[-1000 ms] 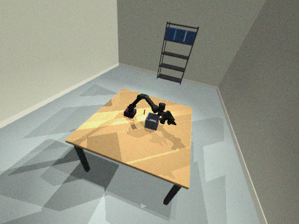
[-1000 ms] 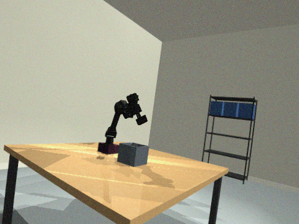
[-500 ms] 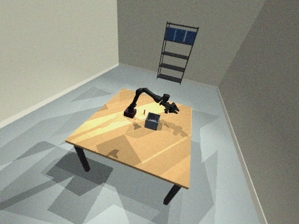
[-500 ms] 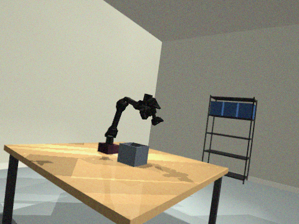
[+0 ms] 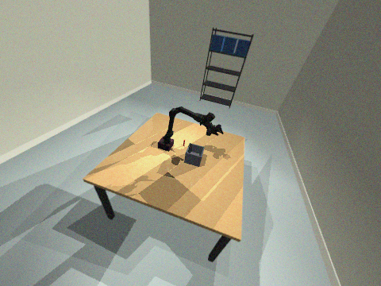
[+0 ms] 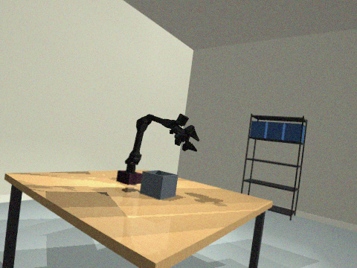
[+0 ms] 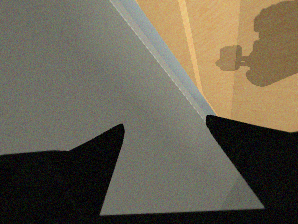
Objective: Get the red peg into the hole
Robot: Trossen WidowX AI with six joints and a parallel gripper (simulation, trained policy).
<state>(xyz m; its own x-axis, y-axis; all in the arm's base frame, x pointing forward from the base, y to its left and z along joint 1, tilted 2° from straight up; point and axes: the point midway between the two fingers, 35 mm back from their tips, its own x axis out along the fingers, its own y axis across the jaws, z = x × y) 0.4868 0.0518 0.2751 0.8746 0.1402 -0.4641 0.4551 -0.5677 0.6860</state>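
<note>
My gripper tip is now 36 cm past the red peg, 30 cm above it and 6 cm to the right of it. Also, from my gripper tip: plate (29 cm below, 19 cm behind, 9 cm to the right).
</note>
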